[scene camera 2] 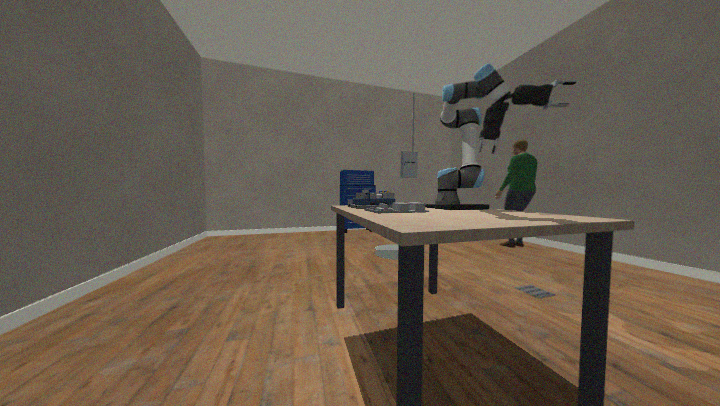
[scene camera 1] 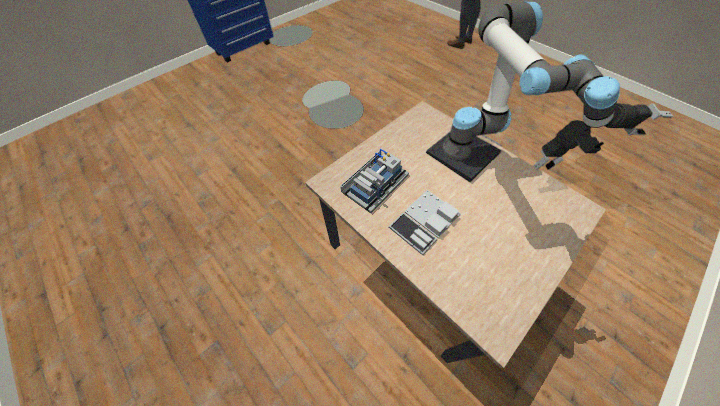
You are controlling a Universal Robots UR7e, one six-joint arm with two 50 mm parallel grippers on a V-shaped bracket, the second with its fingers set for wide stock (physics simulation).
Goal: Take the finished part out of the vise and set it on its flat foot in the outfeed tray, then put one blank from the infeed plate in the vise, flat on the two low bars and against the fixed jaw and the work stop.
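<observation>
The blue-based vise stands at the table's left end, with light grey pieces on top; part and jaws cannot be told apart at this size. The light grey infeed plate lies beside it, with small pins and two grey blanks. The dark outfeed tray lies along the plate's front side and holds light pieces at one end. My gripper with wide-set fingers is open and empty. My other gripper is also open and empty. Both are raised high, far from the vise.
The arm's black base plate sits at the table's back edge, behind the infeed plate. A small blue fixture rises at the vise's back end. A person stands behind the table. A blue cabinet stands farther off.
</observation>
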